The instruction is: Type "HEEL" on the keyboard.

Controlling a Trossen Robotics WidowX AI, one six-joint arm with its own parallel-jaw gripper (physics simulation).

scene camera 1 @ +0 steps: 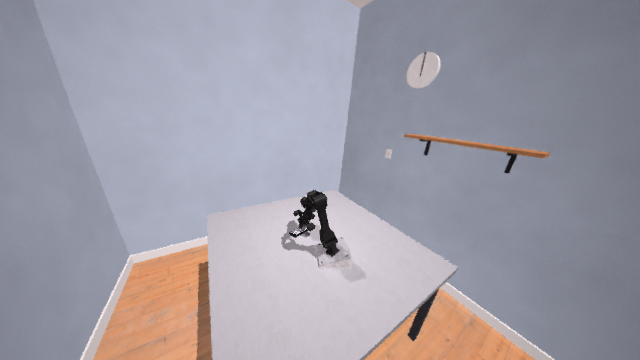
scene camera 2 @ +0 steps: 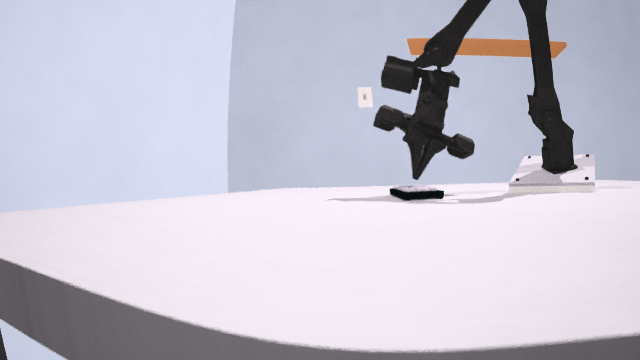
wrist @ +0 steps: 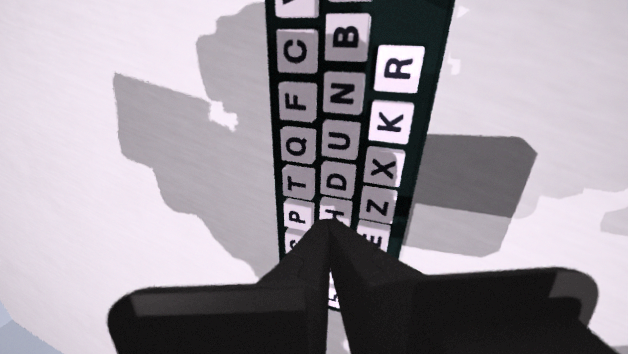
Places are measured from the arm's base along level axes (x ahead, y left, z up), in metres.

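Pixels of known places: gripper, fingertip midpoint: (scene camera 1: 300,227) (scene camera 2: 415,179) (wrist: 326,228); arm's base at its link origin: (scene camera 1: 332,251) (scene camera 2: 559,167).
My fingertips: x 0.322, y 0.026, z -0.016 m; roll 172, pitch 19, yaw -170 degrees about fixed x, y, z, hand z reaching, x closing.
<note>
For each thing: its top centre in the pictures, then the offset to it from my fingertips. Level surfaces: height alone.
- small dark-green keyboard at its top centre: (wrist: 337,172) (scene camera 2: 413,186) (scene camera 1: 302,228) 0.012 m down, 0.002 m ahead, 0.021 m right
- H key at its top centre: (wrist: 334,217) 0.012 m down, 0.001 m back, 0.002 m left
- E key at its top centre: (wrist: 371,240) 0.012 m down, 0.020 m back, 0.009 m left
- looks like L at its top centre: (wrist: 328,296) 0.012 m down, 0.007 m back, 0.058 m left
- P key at its top centre: (wrist: 297,217) 0.012 m down, 0.017 m ahead, 0.009 m left
- D key at its top centre: (wrist: 336,182) 0.012 m down, 0.002 m ahead, 0.016 m right
- Z key at its top centre: (wrist: 377,207) 0.012 m down, 0.018 m back, 0.009 m right
- table at its surface level: 0.030 m down
The small dark-green keyboard (scene camera 1: 299,232) (scene camera 2: 416,194) (wrist: 412,22) lies flat on the table, with white lettered keys in three columns in the wrist view. My gripper (scene camera 2: 416,177) (wrist: 326,228) is shut and empty, pointing down. In scene camera 2 its tips are a little above the keyboard, with a visible gap. In the wrist view the tips overlap the lower part of the H key (wrist: 336,209). The E key (wrist: 376,241) is right of the tips, partly covered by a finger. A key that looks like L (wrist: 334,300) shows partly between the fingers.
Nearby keys include the P key (wrist: 298,215), the D key (wrist: 337,180) and the Z key (wrist: 378,207). The arm's white base plate (scene camera 1: 340,259) (scene camera 2: 530,186) is on the table (scene camera 1: 260,300) (scene camera 2: 300,250). A wooden shelf (scene camera 1: 475,145) (scene camera 2: 495,47) is on the wall.
</note>
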